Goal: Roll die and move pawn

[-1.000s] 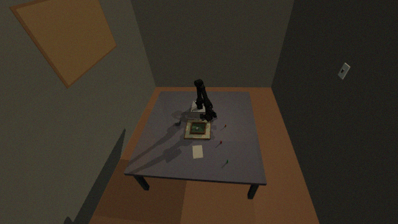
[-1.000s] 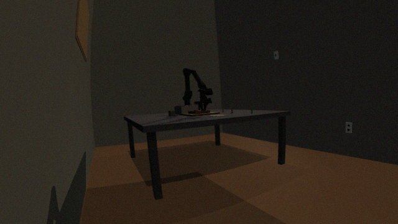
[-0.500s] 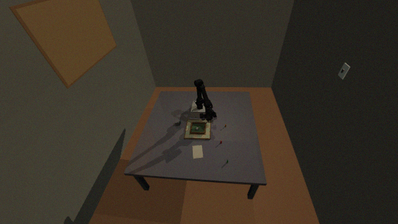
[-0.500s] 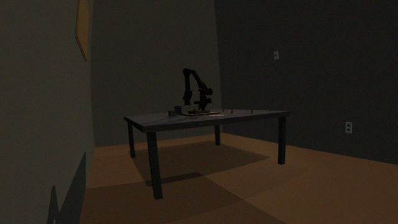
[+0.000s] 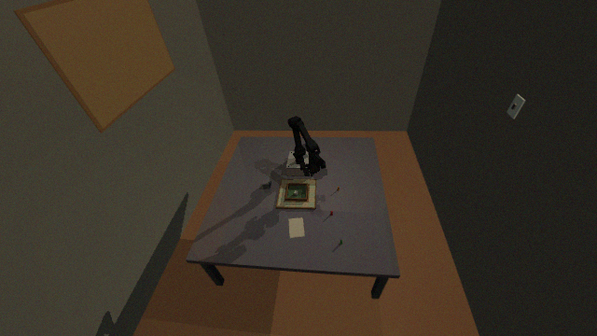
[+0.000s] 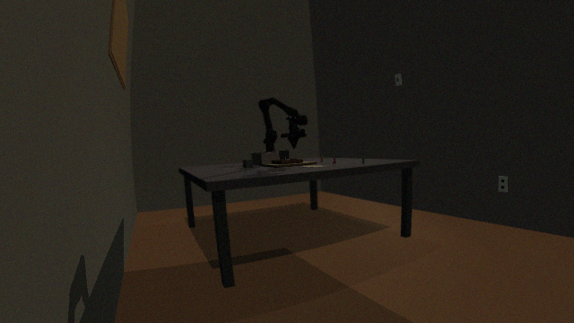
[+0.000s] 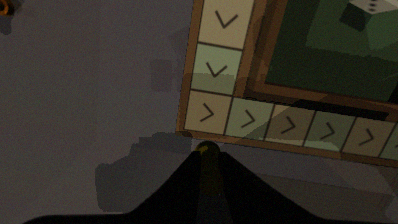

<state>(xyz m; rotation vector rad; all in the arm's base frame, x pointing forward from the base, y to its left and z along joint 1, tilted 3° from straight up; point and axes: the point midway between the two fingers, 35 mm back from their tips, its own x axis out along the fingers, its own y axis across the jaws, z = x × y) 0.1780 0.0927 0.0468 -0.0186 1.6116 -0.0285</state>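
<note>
My gripper tip is now 9 cm short of the green dice tray, 13 cm to the left of it and 10 cm above it. From my gripper tip the other things lie so: white card: 39 cm ahead, 15 cm to the right, 11 cm below; grey cube: 1 cm behind, 37 cm to the right, 9 cm below.
</note>
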